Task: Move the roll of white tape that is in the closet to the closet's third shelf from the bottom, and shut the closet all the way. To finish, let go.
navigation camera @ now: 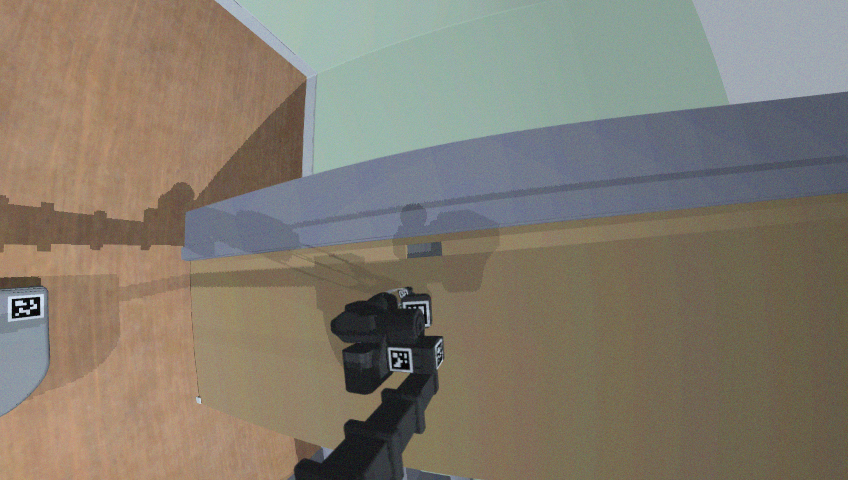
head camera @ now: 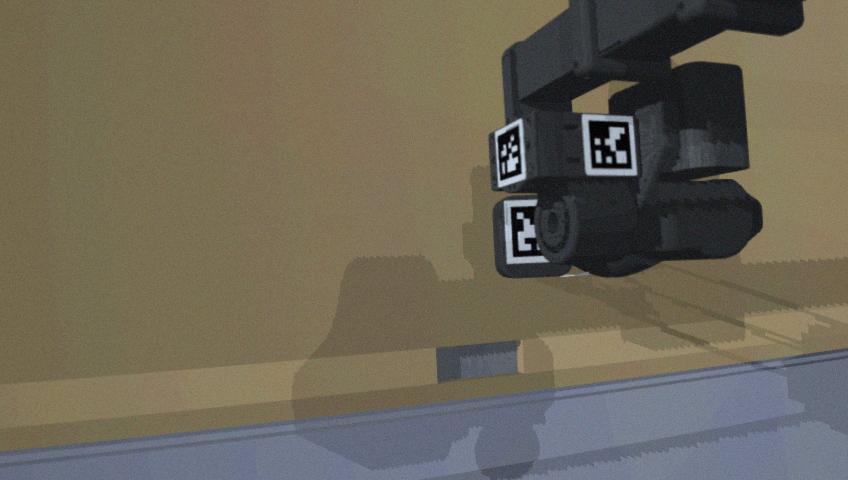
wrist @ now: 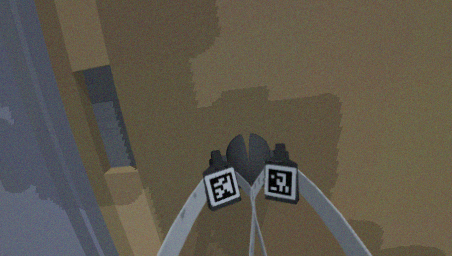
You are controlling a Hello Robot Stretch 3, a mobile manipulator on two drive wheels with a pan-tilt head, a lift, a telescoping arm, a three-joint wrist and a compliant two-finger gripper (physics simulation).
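Frame: origin at the robot's base, x down, y left, z ahead, level; metres.
Where they show: gripper, fingertip midpoint: (wrist: 248,152).
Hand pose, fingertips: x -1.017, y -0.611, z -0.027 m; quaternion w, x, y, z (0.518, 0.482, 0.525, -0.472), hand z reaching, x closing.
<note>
After its pixels a point has its place.
The closet's tan front panel (head camera: 238,178) {x -1.271, y -0.611, z -0.089 m} (navigation camera: 595,333) {x -1.420, y -0.610, z -0.123 m} (wrist: 380,55) {x -1.080, y -0.610, z -0.132 m} fills much of all three views. Its blue-grey body (head camera: 238,460) {x -1.282, y -0.581, z 0.138 m} (navigation camera: 535,157) {x -1.330, y -0.596, z 0.260 m} (wrist: 25,150) {x -1.051, y -0.581, z 0.137 m} runs along one edge. A grey rectangular recess (head camera: 489,361) {x -1.041, y -0.625, z 0.087 m} (navigation camera: 424,248) {x -1.055, y -0.625, z 0.088 m} (wrist: 111,125) {x -1.050, y -0.625, z 0.087 m} is set in the tan strip beside that body. My gripper (navigation camera: 408,290) {x -1.017, y -0.611, z -0.027 m} (wrist: 248,152) {x -1.017, y -0.611, z -0.027 m} is in front of the tan panel, apart from the recess, with its two dark fingertips together and no object between them. In the head camera view the wrist hides the fingertips. The roll of white tape and the closet's shelves do not show.
A pale green wall (navigation camera: 446,113) {x -1.011, y -1.339, z 0.860 m} stands behind the closet. Wooden floor (navigation camera: 119,118) {x 0.000, y -0.331, z 0.648 m} lies at the left of the navigation view, with part of my grey base (navigation camera: 20,356) {x -0.160, y -0.119, z -0.120 m} at its edge. My dark arm (navigation camera: 380,428) {x -1.138, y -0.211, z -0.080 m} reaches across the tan panel. Shadows of the arm fall on the closet.
</note>
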